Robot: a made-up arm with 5 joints.
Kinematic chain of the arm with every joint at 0, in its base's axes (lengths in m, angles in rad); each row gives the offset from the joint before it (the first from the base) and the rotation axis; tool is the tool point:
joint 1: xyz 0 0 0.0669 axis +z
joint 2: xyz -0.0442 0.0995 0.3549 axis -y
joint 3: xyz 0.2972 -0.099 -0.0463 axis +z
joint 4: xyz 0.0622 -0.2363 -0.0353 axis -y
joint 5: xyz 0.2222 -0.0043 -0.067 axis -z
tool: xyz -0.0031 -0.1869 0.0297
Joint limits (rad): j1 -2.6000..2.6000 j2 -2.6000..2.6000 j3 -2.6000..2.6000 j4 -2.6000..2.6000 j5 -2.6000..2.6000
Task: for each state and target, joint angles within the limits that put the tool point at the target. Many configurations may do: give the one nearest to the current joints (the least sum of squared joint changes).
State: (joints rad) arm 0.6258 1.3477 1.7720 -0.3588 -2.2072
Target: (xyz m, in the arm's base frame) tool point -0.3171 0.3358 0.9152
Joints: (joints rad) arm 0.9228 1.6598 1.5690 -0.1134 -1.9023
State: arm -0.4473 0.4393 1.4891 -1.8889 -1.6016
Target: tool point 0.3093 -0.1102 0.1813
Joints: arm 0.2101 0.2769 0.7993 -2.2061 -2.5855
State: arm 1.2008 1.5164 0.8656 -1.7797 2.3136
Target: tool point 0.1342 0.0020 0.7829
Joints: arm 0.9396 1.6024 0.5338 -1.9935 2.2340
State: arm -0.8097 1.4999 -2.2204 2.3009 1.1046
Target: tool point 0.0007 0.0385 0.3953
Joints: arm -0.8280 1.5260 -1.8396 2.2156 1.1257
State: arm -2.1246 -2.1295 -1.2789 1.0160 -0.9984
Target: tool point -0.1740 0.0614 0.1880
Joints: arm -2.6000 -2.6000 -1.9536 1.1864 -1.5958
